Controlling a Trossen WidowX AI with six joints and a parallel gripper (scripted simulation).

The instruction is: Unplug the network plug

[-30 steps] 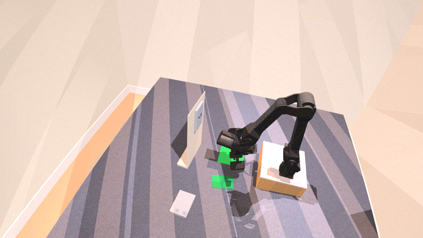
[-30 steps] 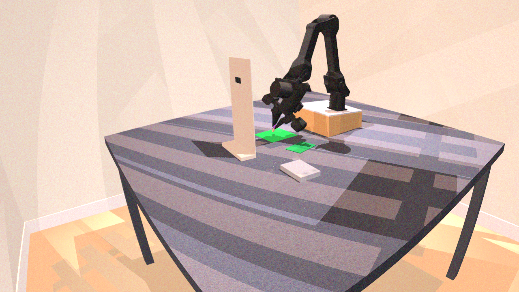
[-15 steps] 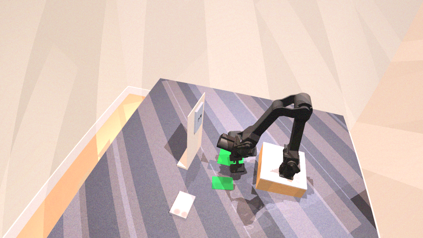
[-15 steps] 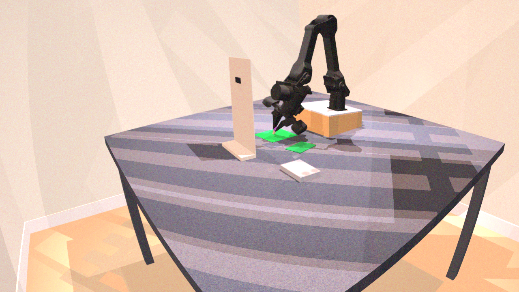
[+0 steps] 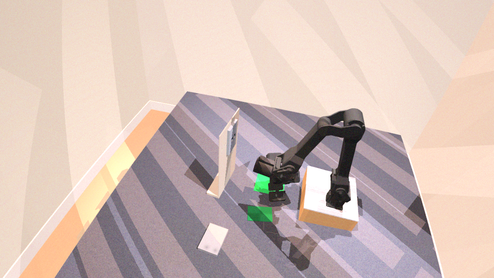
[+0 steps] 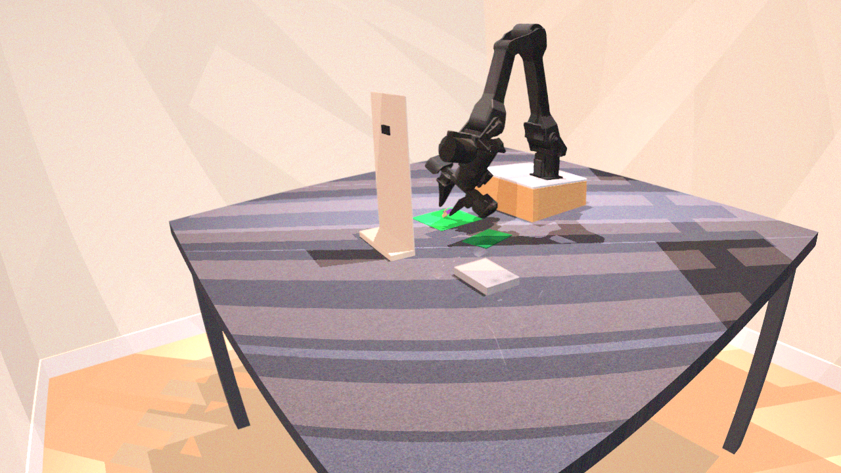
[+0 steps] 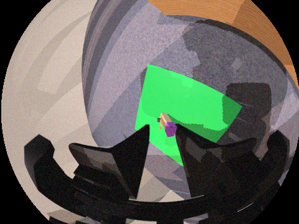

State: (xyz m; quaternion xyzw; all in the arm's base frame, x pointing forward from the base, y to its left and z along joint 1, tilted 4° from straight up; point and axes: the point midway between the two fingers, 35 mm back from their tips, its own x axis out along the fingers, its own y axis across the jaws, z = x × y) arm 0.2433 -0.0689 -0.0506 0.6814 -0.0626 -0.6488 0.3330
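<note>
Right now the network plug is right at my gripper tip. From my gripper tip the other things lie so: panel: 18 cm ahead, 13 cm above, 6 cm to the left.
</note>
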